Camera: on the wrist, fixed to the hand. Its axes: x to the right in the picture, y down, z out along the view.
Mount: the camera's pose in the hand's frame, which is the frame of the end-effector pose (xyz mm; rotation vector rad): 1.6 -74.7 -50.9 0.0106 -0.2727 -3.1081
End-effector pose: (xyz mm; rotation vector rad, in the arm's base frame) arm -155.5 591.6 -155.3 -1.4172 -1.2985 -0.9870
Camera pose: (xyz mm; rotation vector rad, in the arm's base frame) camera -227.8 542.1 -133.2 -1.2122 1.5508 1.0457
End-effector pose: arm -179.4 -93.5 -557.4 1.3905 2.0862 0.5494
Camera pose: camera -265.0 -121.4 -565.3 -2.0224 1.3497 -0.8829
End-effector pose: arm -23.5 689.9 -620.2 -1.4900 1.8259 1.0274
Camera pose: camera 51.1 640.0 -609.3 -1.6106 -1.4114 -0.5695
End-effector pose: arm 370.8 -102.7 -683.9 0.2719 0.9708 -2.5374
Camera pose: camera 338.3 -18.6 -677.7 0.8865 -0.1669 0.4655
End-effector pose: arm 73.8 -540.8 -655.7 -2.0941 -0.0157 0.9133
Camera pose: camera 127.9 -526.4 -584.7 0.0781 -2.2220 -0.8652
